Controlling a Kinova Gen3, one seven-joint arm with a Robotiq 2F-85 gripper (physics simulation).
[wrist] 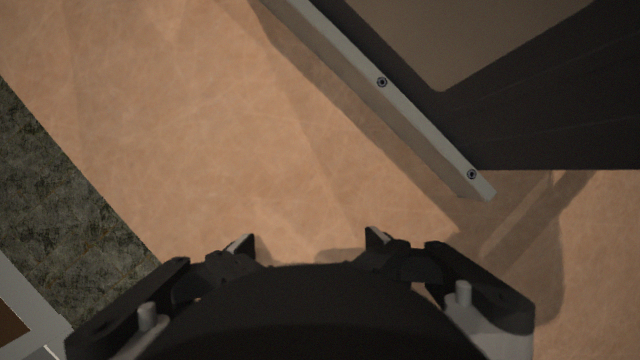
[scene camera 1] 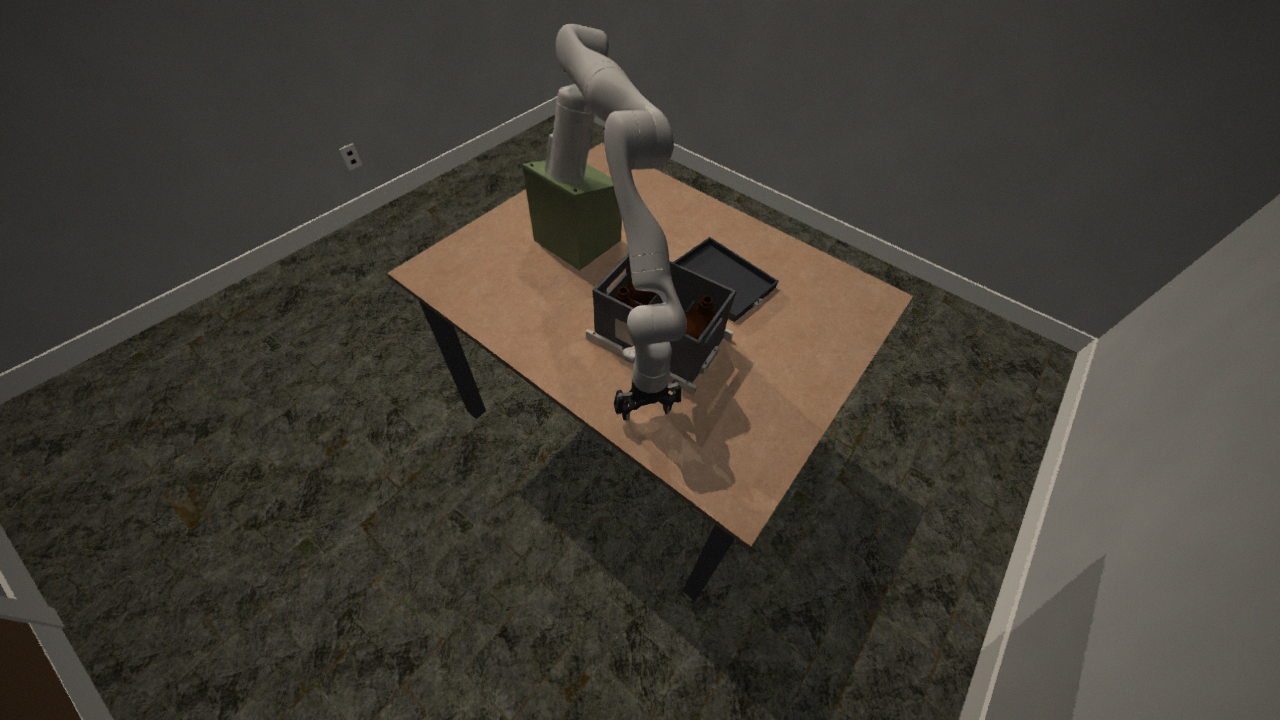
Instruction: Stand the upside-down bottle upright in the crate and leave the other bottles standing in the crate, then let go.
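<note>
The dark grey crate (scene camera 1: 612, 313) (wrist: 560, 125) stands on the table, its near corner at the upper right of the wrist view. In the scene view a brown bottle (scene camera 1: 700, 317) with its neck up leans or stands in the crate's right part. Another brown bottle (scene camera 1: 629, 294) shows at the crate's left part, its pose hard to tell. The arm hides the crate's middle, and I cannot tell which bottle is upside down. My gripper (scene camera 1: 648, 412) (wrist: 310, 242) is open and empty, outside the crate, above the table near its front edge.
Light grey rails (scene camera 1: 605, 342) (wrist: 425, 125) run along the crate's foot on the table (scene camera 1: 501, 295) (wrist: 200, 125). A black shallow tray (scene camera 1: 726, 274) lies behind the crate. The green base block (scene camera 1: 572, 219) carries the arm. The table's front edge is close to the gripper.
</note>
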